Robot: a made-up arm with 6 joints.
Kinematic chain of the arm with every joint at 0, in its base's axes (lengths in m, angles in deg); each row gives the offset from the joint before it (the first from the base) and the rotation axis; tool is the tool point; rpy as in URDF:
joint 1: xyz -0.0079 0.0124 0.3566 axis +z
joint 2: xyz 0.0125 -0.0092 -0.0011 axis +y
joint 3: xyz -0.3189 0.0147 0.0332 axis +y
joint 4: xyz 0.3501 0.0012 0.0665 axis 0.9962 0 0.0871
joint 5: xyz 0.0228 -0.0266 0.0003 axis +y
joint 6: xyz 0.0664 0.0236 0.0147 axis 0.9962 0 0.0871
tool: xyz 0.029 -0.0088 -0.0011 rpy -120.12 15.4 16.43
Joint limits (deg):
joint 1: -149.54..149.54
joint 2: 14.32..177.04
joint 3: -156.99..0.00
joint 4: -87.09..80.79
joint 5: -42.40..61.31
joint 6: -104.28..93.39
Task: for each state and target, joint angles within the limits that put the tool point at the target. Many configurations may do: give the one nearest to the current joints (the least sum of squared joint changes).
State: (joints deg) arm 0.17 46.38 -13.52 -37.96 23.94 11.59
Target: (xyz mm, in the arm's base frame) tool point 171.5 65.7 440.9
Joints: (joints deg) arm 24.58 20.49 -7.94 -32.08 28.52 12.86
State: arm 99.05 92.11 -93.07 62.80 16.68 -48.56
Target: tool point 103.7 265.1 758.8
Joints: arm 64.65 48.00 -57.99 60.98 10.92 -48.22
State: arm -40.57 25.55 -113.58 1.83 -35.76 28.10
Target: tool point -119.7 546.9 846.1
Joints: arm -78.13 14.32 -120.93 -2.55 -41.99 28.22
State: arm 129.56 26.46 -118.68 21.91 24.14 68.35
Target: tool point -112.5 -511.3 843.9
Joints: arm 82.50 14.32 -135.27 28.14 41.37 69.21
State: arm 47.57 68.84 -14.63 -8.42 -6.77 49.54
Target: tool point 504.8 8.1 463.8
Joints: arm -0.81 97.01 -59.80 -7.02 -12.64 48.39
